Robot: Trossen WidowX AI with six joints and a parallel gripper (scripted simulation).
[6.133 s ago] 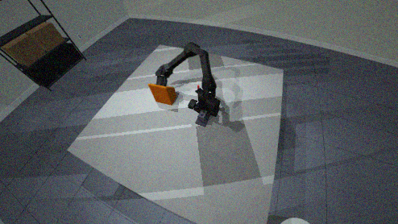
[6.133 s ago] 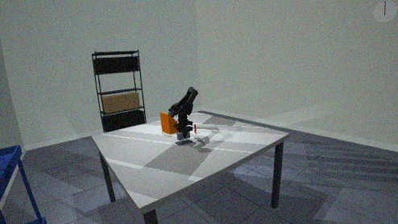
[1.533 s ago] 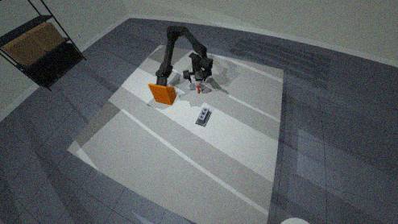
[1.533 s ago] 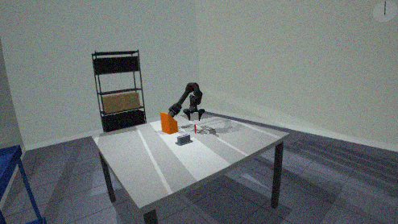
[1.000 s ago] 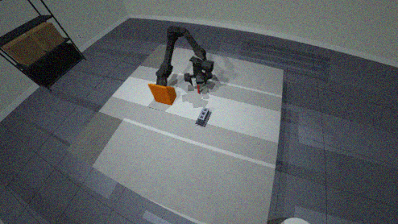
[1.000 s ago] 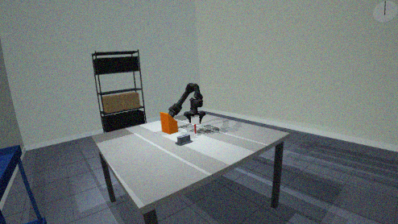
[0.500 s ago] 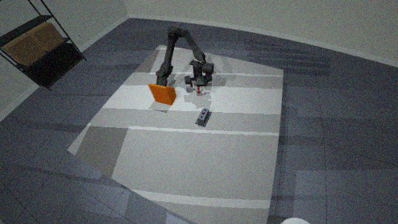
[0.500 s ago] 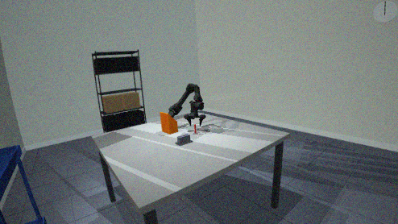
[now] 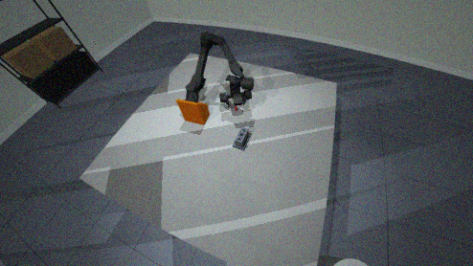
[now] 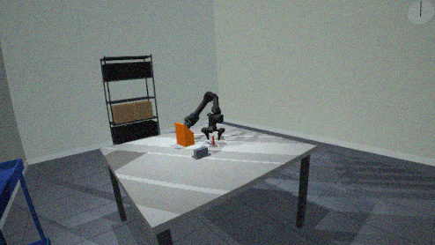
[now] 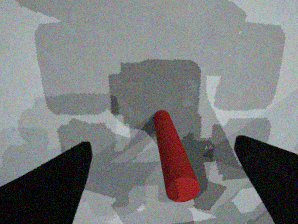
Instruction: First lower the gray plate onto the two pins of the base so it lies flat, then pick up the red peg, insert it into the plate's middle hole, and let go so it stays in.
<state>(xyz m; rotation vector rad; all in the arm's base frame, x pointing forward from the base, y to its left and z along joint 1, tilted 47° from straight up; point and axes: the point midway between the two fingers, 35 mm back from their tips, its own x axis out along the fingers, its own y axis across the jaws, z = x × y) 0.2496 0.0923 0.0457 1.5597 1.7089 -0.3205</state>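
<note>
My gripper tip is 21 cm to the left of the gray plate and 9 cm short of it. Round my gripper tip: base (21 cm to the right, 9 cm ahead, 4 cm below); then red peg (right at my gripper tip).
</note>
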